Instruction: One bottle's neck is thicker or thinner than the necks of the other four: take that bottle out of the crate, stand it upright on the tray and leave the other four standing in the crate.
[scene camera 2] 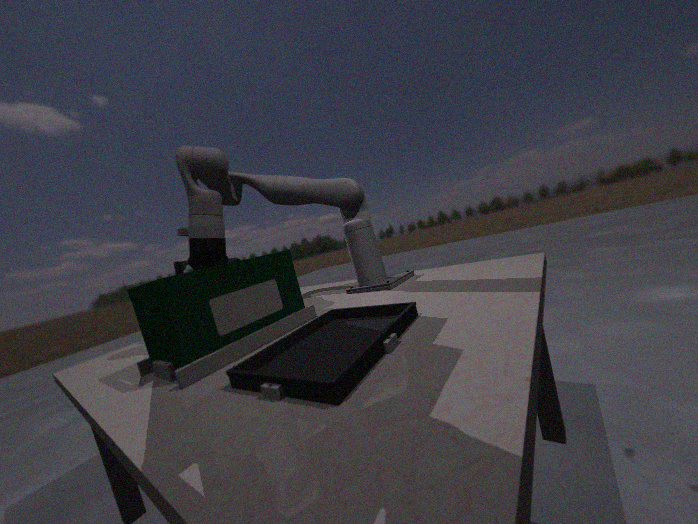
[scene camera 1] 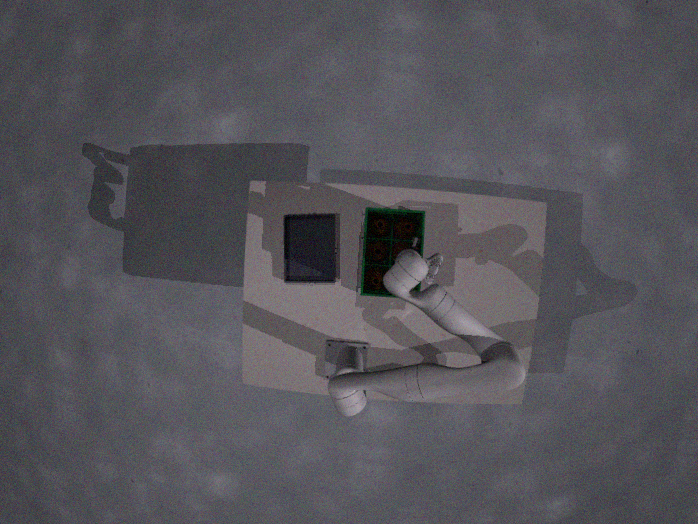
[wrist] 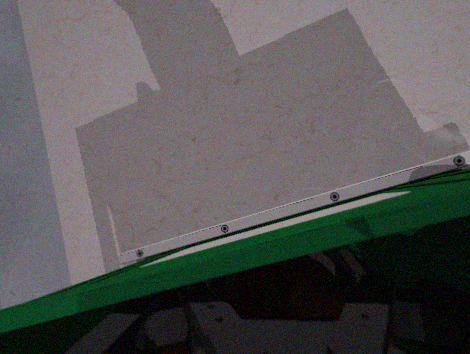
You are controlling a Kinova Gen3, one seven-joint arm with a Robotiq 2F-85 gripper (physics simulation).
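Seen in the pictures: gripper, fingertip midpoint: (wrist: 278, 269); arm's base, origin of the base link: (scene camera 2: 372, 282) (scene camera 1: 350, 357).
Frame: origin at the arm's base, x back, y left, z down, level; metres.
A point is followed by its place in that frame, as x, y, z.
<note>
A green crate (scene camera 1: 394, 210) @[-0.547, -0.080, -0.160] (scene camera 2: 186, 321) @[-0.527, 0.009, -0.081] (wrist: 243, 253) @[-0.415, -0.182, -0.160] stands on the table with brown bottles upright in its cells; three of them (scene camera 1: 378, 228) @[-0.488, -0.038, -0.126] (scene camera 1: 404, 228) @[-0.497, -0.119, -0.147] (scene camera 1: 378, 253) @[-0.409, -0.047, -0.148] show from above beside the arm. The dark tray (scene camera 1: 310, 216) @[-0.514, 0.213, 0.003] (scene camera 2: 315, 395) @[-0.511, 0.283, 0.007] lies empty to the crate's left. My gripper (wrist: 278, 269) @[-0.419, -0.160, -0.082] reaches down into the crate at its right column, and its fingers are hidden behind the crate wall in the side view. In the wrist view it is shut on a brown bottle (wrist: 292, 289) @[-0.411, -0.154, -0.104] inside the crate. I cannot compare neck widths.
A grey screwed rail (wrist: 281, 211) @[-0.418, -0.191, -0.015] (scene camera 2: 242, 349) @[-0.456, 0.016, 0.003] runs along the crate's foot on the tray side. The arm's base (scene camera 1: 345, 352) @[-0.040, 0.020, -0.058] (scene camera 2: 377, 282) @[-0.025, 0.038, -0.003] is bolted near the table's front edge. The arm's wrist (scene camera 1: 405, 270) @[-0.383, -0.095, -0.433] covers part of the crate.
</note>
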